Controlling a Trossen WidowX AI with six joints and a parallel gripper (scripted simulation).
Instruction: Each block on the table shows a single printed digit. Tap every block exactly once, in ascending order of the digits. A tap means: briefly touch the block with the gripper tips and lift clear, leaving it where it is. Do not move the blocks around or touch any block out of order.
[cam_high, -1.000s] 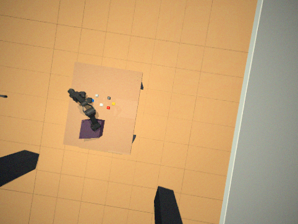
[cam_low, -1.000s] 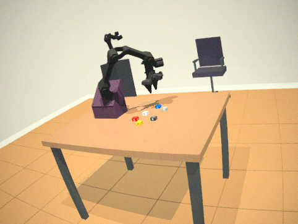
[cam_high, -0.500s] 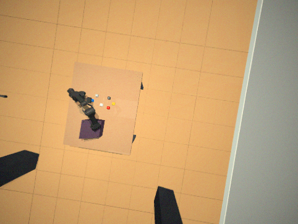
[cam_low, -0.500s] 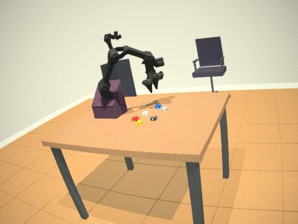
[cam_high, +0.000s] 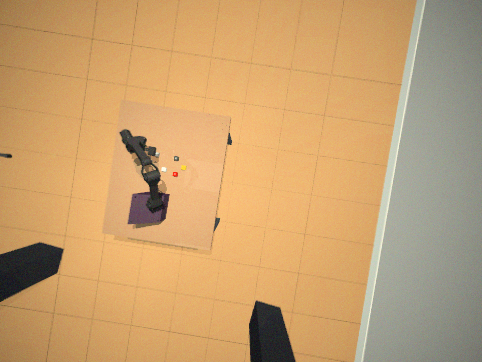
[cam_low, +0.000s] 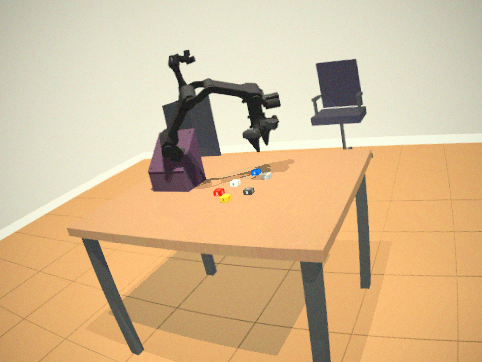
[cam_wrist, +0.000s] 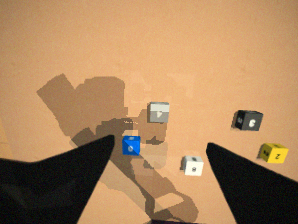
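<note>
My gripper tip is 12 cm above the blue block, 8 cm past it and 4 cm to the right of it. The rest, counted from my gripper tip: black block (16 cm to the right, 12 cm below, 1 cm ahead); red block (19 cm to the right, 12 cm below, 12 cm behind); white block (12 cm below, 11 cm behind, 9 cm to the right).
</note>
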